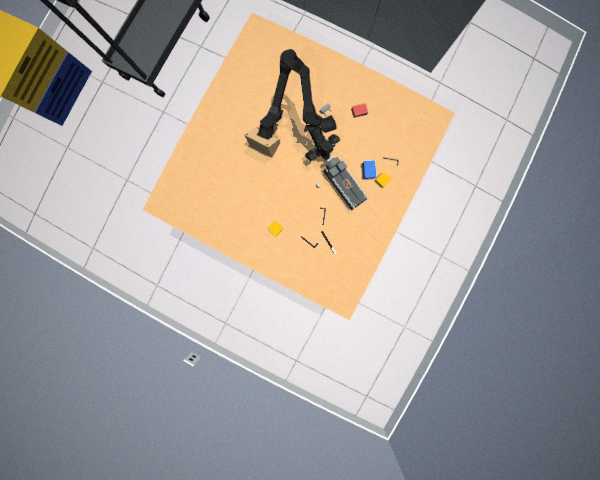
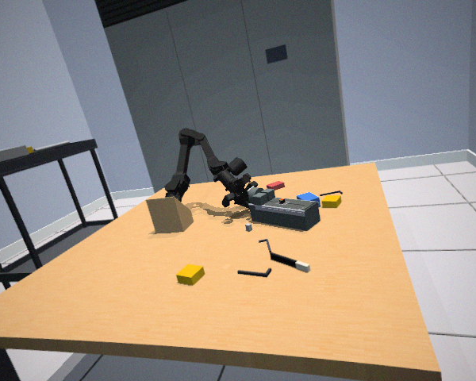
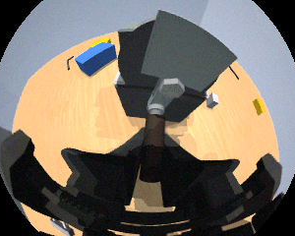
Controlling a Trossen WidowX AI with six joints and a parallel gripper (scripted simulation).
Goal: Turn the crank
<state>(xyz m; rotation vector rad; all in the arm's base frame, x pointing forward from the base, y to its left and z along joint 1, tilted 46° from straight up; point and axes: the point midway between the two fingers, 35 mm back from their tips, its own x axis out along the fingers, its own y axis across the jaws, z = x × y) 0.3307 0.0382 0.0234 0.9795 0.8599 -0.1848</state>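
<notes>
Now: gripper tip 2 cm past the dark crank handle, 1 cm to the right of it and 3 cm below it. Round my gripper tip: small grey cube (1 cm ahead, 14 cm to the right, 2 cm below); then blue block (22 cm ahead, 5 cm to the left, 1 cm below); then red pointer (14 cm ahead, 9 cm to the right, 5 cm above).
</notes>
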